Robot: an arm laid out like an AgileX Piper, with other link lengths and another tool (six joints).
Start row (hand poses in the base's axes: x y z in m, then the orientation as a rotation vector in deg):
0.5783 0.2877 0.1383 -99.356 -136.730 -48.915
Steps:
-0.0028 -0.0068 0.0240 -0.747 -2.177 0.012
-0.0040 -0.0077 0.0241 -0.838 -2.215 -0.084
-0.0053 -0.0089 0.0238 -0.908 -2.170 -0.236
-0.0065 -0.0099 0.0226 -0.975 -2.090 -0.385
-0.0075 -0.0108 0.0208 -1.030 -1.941 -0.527
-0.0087 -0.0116 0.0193 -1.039 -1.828 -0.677
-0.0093 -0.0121 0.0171 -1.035 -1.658 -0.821
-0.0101 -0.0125 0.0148 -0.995 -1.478 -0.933
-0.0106 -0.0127 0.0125 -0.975 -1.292 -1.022
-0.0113 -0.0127 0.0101 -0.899 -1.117 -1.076
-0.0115 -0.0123 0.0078 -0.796 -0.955 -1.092
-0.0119 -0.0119 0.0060 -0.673 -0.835 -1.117
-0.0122 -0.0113 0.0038 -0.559 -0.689 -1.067
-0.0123 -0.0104 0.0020 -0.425 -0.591 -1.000
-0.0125 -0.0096 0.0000 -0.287 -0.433 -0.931
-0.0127 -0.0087 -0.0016 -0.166 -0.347 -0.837
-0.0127 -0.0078 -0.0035 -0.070 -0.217 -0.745
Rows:
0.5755 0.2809 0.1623 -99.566 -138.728 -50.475
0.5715 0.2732 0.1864 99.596 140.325 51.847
0.5662 0.2643 0.2102 97.656 138.755 51.959
0.5597 0.2544 0.2328 95.932 137.070 51.893
0.5522 0.2436 0.2536 94.472 135.330 51.626
0.5435 0.2320 0.2729 93.261 133.509 51.244
0.5342 0.2199 0.2900 92.336 131.656 50.731
0.5241 0.2074 0.3048 91.678 129.811 50.134
0.5135 0.1947 0.3173 91.254 128.006 49.428
0.5022 0.1820 0.3274 91.039 126.265 48.699
0.4907 0.1697 0.3352 90.996 124.614 47.995
0.4788 0.1578 0.3412 91.111 123.013 47.361
0.4666 0.1465 0.3450 91.329 121.554 46.789
0.4543 0.1361 0.3470 91.611 120.217 46.336
0.4418 0.1265 0.3470 92.005 119.045 45.967
0.4291 0.1178 0.3454 92.430 118.012 45.714
0.4164 0.1100 0.3419 92.909 117.149 45.518

